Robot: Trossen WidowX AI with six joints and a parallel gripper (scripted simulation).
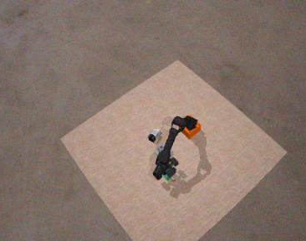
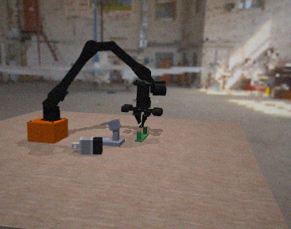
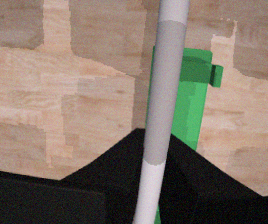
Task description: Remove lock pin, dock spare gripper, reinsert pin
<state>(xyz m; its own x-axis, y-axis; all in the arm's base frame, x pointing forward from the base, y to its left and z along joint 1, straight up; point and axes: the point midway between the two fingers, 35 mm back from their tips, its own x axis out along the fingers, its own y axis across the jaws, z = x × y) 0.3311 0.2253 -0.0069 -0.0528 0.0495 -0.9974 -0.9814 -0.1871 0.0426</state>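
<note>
Right now the green cradle is 30 mm to the right of my gripper tip, 20 mm below it and 20 mm ahead of it. Round my gripper tip: spare gripper 330 mm to the right, 70 mm behind, 10 mm below; then mount 170 mm to the right, 60 mm behind, 10 mm above.
</note>
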